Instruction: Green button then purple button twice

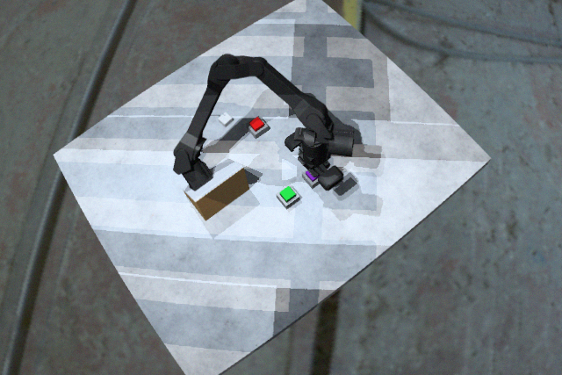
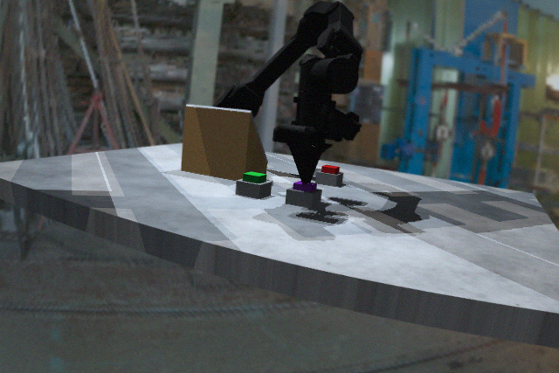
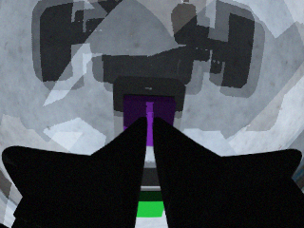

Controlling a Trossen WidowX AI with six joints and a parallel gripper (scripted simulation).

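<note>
The purple button lies 10 mm below my gripper tip. The rest, counted from my gripper tip: green button (100 mm behind); red button (240 mm to the left, 20 mm behind); small white block (330 mm to the left, 80 mm behind, 30 mm below).
</note>
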